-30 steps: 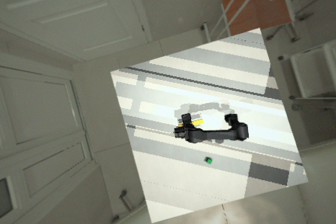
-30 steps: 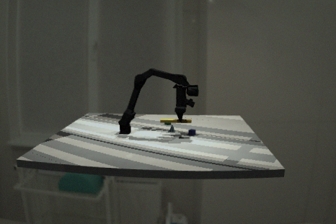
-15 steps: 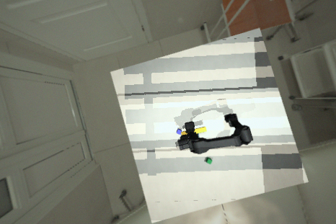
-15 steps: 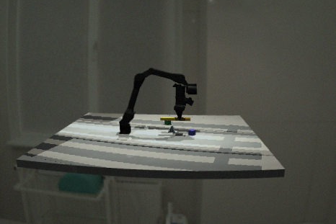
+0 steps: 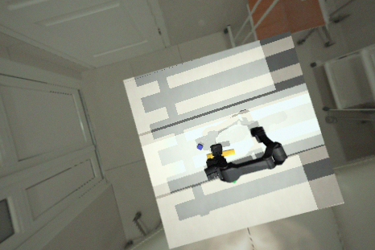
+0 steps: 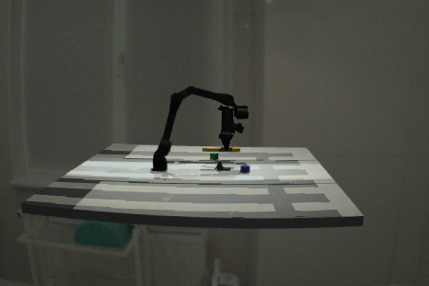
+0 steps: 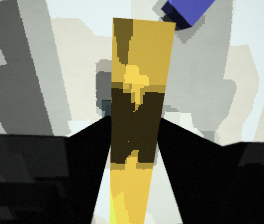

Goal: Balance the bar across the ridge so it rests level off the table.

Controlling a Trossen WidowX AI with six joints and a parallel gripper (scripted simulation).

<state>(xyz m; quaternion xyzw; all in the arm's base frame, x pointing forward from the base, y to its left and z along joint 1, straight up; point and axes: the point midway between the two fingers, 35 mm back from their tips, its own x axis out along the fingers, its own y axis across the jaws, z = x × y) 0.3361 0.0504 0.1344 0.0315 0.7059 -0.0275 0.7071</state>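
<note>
Now: the small blue block 9 cm ahead of my gripper tip, 6 cm to the right of it and 8 cm below it. From my gripper tip the other things lie so: yellow bar (3 cm behind); then small green block (8 cm behind, 23 cm to the left, 8 cm below).
</note>
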